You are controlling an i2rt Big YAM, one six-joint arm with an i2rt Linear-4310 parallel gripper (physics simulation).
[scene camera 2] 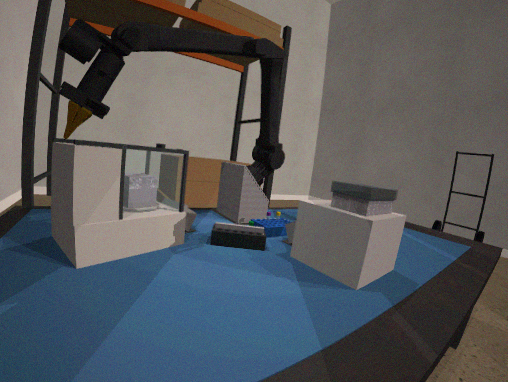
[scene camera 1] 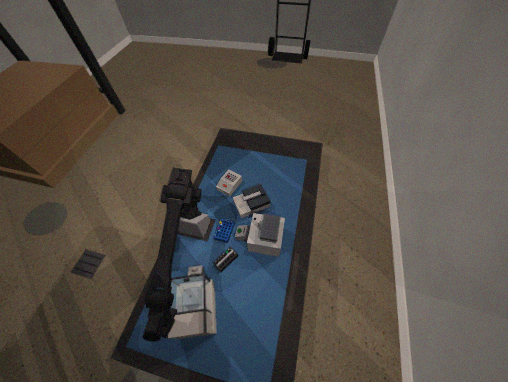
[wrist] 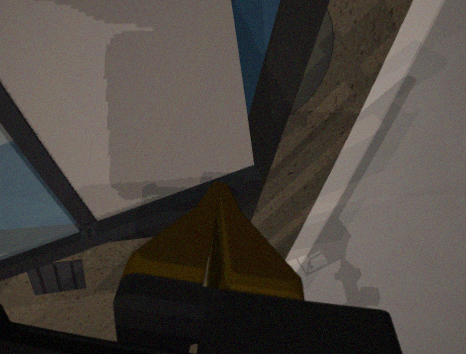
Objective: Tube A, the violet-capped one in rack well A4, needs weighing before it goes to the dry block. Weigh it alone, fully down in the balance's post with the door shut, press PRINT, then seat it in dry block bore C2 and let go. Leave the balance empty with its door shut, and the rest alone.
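Places are measured from the arm's base along level axes (x ahead, y left, z up), in metres.
Pixels of known places: gripper, fingertip midpoint: (scene camera 2: 65,138) (scene camera 1: 167,331) (wrist: 218,192); arm's base, origin of the base link: (scene camera 2: 246,182) (scene camera 1: 189,215).
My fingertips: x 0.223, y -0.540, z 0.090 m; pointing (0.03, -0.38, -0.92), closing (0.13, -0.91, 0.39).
Note:
For each thing: its middle in the pictures, then the offset to it from my fingertips. "spot": a spot on its surface instead.
- white balance, body centre: (scene camera 2: 136,190) (scene camera 1: 192,296) dx +0.000, dy +0.160, dz -0.103 m
- tiny violet cap, body centre: (scene camera 2: 268,213) (scene camera 1: 218,228) dx -0.056, dy +0.550, dz -0.164 m
- yellow cap, body centre: (scene camera 2: 277,219) (scene camera 1: 221,223) dx -0.060, dy +0.587, dz -0.183 m
- blue rack, body centre: (scene camera 2: 275,226) (scene camera 1: 224,230) dx -0.029, dy +0.562, dz -0.199 m
- dark strip holder, body centre: (scene camera 2: 238,234) (scene camera 1: 225,259) dx +0.053, dy +0.403, dz -0.190 m
- grey-lidded white box, body centre: (scene camera 2: 335,220) (scene camera 1: 258,231) dx +0.182, dy +0.591, dz -0.119 m
- small green-marked box, surface spot: (scene camera 1: 240,231) spot: dx +0.079, dy +0.567, dz -0.143 m
- white-and-dark device, body centre: (scene camera 1: 251,199) dx +0.056, dy +0.798, dz -0.163 m
- keypad device, body centre: (scene camera 1: 229,182) dx -0.139, dy +0.886, dz -0.179 m
- small console, body centre: (scene camera 1: 194,269) dx -0.068, dy +0.285, dz -0.150 m
My gripper (scene camera 2: 66,136) (wrist: 218,192) is shut and empty, its yellow fingertips close above the dark top edge of the balance; in scene camera 1 the fingers are hidden. The white balance (scene camera 1: 209,320) (scene camera 2: 100,235) (wrist: 185,100) has a dark-framed glass chamber with a pale block inside; I cannot tell whether its door is shut. No tube is visible inside. A tiny violet cap (scene camera 1: 218,228) (scene camera 2: 268,213) and a yellow cap (scene camera 1: 221,223) (scene camera 2: 278,213) stand at the blue rack (scene camera 1: 225,233) (scene camera 2: 270,228); the well is too small to read. I cannot identify the dry block surely.
A dark strip holder (scene camera 1: 225,259) (scene camera 2: 238,237) with a green cap lies between balance and rack. A grey-lidded white box (scene camera 1: 265,245) (scene camera 2: 345,240), a small green-marked box (scene camera 1: 241,231), a white-and-dark device (scene camera 1: 257,197) and a keypad device (scene camera 1: 229,182) stand beyond. A small console (scene camera 1: 195,270) adjoins the balance.

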